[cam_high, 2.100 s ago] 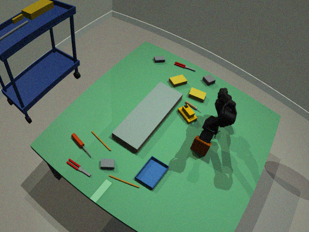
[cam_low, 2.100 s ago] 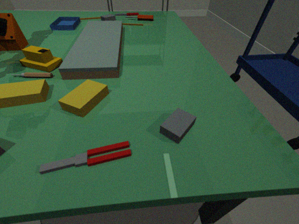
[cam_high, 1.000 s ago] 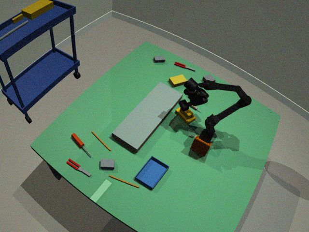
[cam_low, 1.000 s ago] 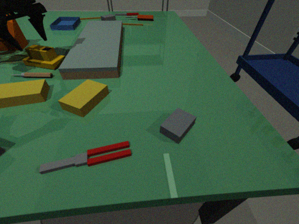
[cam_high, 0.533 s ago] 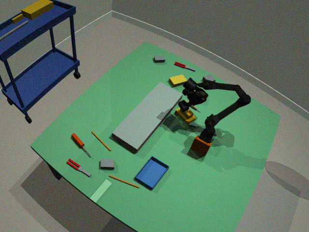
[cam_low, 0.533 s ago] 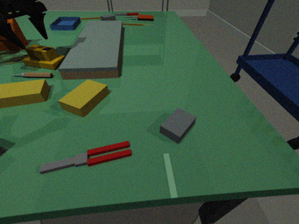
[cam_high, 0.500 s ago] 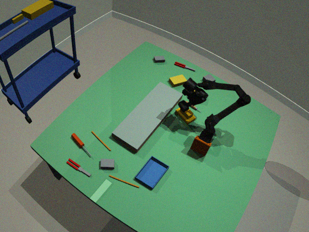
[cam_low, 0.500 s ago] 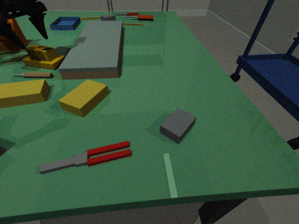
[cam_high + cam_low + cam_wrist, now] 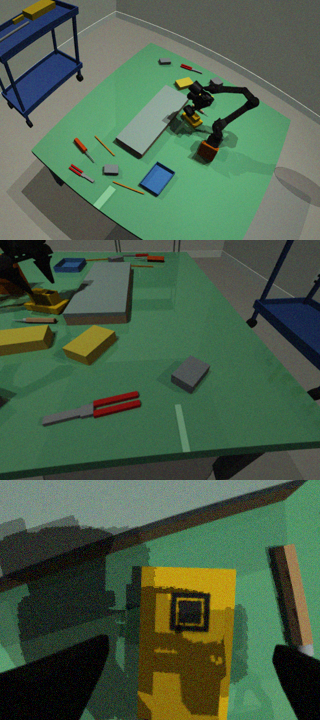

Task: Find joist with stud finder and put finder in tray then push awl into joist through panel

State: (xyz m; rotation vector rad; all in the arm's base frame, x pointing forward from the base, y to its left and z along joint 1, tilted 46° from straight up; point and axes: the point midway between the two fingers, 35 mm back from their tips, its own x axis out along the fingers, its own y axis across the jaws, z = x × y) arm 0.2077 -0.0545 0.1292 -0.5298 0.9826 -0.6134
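My gripper tip is 2 cm above the yellow stud finder. Also, from my gripper tip: awl 2 cm behind, 9 cm to the right, 6 cm below; then blue tray 11 cm behind, 46 cm to the left, 5 cm below.
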